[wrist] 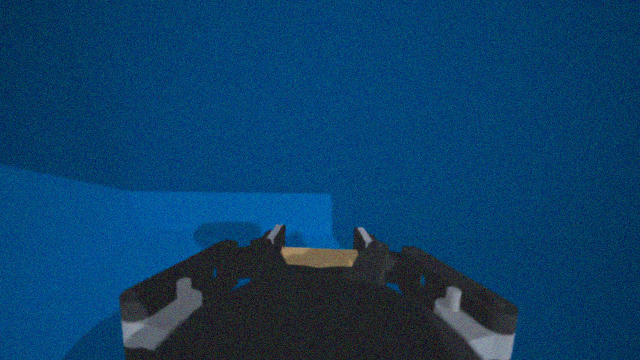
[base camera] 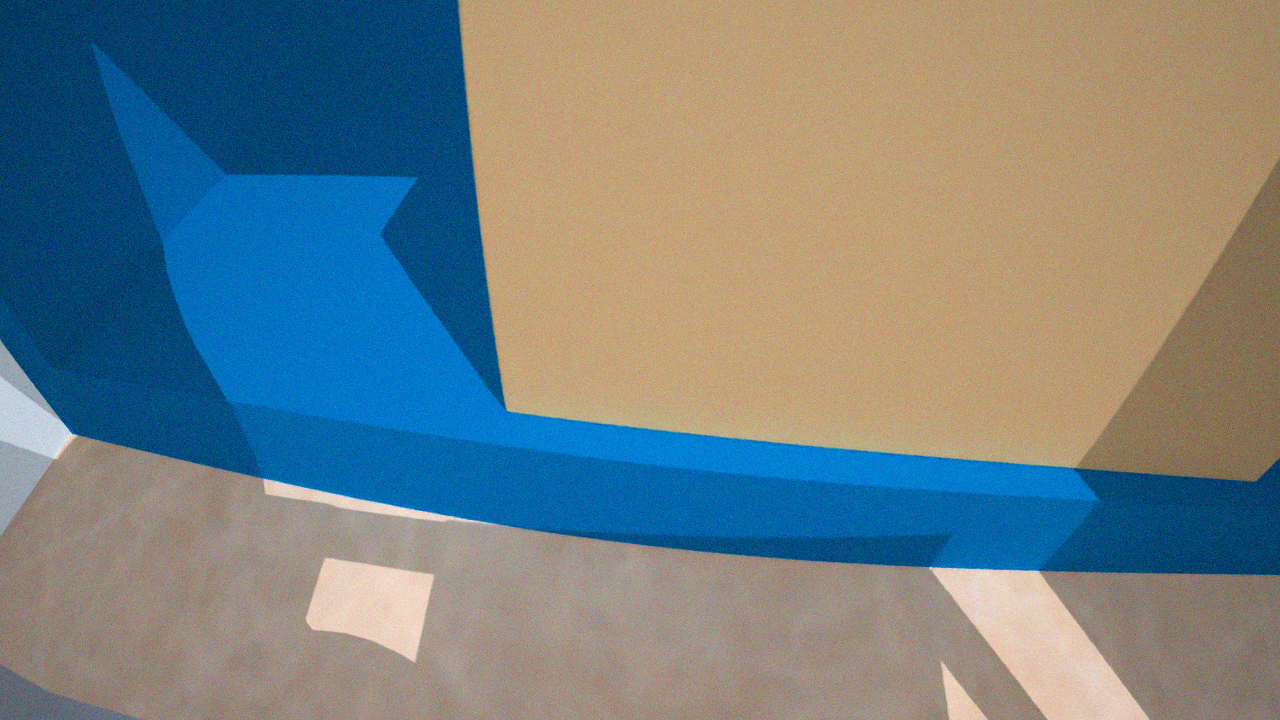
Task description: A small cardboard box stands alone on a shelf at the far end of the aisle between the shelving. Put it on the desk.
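Places are measured from the arm's base along level axes (x ahead, y left, z up), in millimetres.
Pixels of known places: gripper, fingertip midpoint: (wrist: 319,237).
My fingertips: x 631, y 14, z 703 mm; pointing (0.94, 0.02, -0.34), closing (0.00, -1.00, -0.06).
Observation:
For each thing: its top centre in the pictures, then the offset to it from my fingertips. "spot": a spot on its surface instead. Level surfaces: height alone.
- small cardboard box, top centre: (wrist: 312,302) dy +2, dx -62, dz +6 mm
- large tan cardboard-coloured face, surface spot: (base camera: 778,232) spot: dy -50, dx -298, dz -902 mm
- Brown-grey floor, surface height: dz -1100 mm
My gripper (wrist: 319,237) is shut on the small cardboard box (wrist: 319,257) in the wrist view. A narrow tan strip of the box shows between the two fingertips, and the rest of it is hidden by the gripper's dark body. Blue shelving surfaces (wrist: 450,125) fill the background behind the fingers, with a lighter lit patch at the left. I cannot tell how far the box is from the shelf surface under it. The desk does not show in either view. The base camera does not show the gripper or the small box.
In the base camera, a large tan cardboard-coloured face (base camera: 778,232) stands close in front, on a low blue shelf (base camera: 572,465). Brown-grey floor (base camera: 626,626) with sunlit patches lies below the shelf's front edge. A pale surface (base camera: 22,420) shows at the far left edge.

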